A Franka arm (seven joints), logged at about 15 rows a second.
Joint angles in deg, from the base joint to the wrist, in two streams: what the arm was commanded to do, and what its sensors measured. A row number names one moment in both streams.
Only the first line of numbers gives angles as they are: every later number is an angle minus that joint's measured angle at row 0.
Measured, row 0:
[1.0 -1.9 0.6 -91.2 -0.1 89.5 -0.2]
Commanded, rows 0 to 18:
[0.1 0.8 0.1 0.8 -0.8 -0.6 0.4]
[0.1 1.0 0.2 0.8 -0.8 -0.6 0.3]
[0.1 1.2 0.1 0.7 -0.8 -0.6 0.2]
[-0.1 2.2 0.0 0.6 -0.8 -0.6 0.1]
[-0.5 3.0 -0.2 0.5 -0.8 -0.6 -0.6]
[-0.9 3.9 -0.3 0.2 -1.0 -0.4 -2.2]
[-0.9 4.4 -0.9 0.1 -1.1 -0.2 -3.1]
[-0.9 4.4 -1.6 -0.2 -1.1 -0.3 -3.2]
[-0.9 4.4 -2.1 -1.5 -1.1 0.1 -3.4]
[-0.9 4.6 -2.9 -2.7 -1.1 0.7 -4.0]
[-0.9 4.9 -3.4 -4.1 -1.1 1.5 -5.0]
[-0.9 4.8 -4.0 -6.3 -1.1 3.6 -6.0]
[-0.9 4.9 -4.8 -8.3 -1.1 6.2 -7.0]
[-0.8 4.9 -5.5 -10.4 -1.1 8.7 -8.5]
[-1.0 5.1 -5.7 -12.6 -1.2 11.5 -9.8]
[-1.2 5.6 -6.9 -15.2 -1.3 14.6 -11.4]
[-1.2 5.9 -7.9 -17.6 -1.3 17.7 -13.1]
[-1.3 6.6 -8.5 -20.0 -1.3 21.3 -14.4]
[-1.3 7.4 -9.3 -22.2 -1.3 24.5 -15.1]
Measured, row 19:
[-1.5 7.1 -7.8 -17.5 -0.5 18.9 -13.0]
